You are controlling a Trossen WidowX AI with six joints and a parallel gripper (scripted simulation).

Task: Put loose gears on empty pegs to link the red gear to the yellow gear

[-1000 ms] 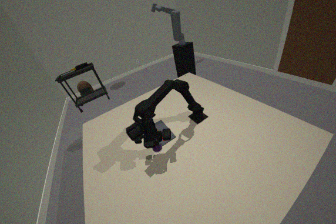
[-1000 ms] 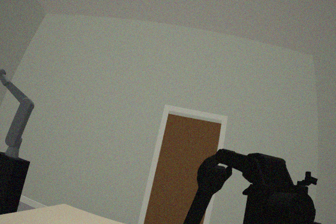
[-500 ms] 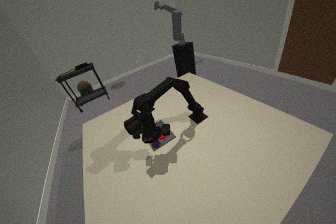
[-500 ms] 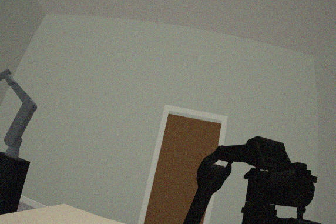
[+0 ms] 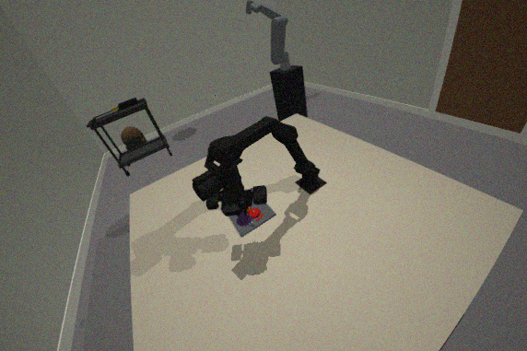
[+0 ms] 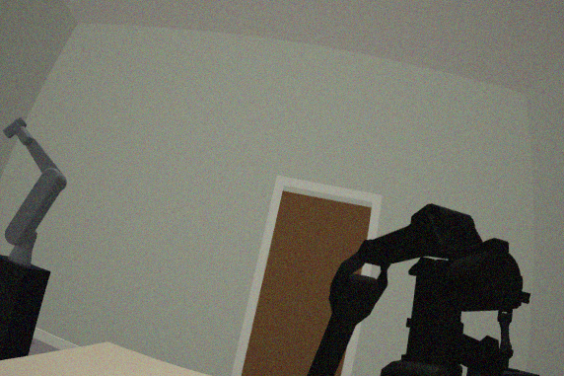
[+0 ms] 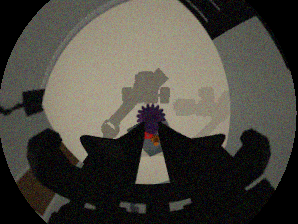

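Right now the orange gear is 70 mm behind my gripper tip, 140 mm to the right of it and 140 mm below it. The rest, counted from my gripper tip: red gear 80 mm behind, 100 mm to the right, 150 mm below; then red arrow 80 mm behind, 70 mm to the right, 160 mm below; then purple gear 10 mm below.
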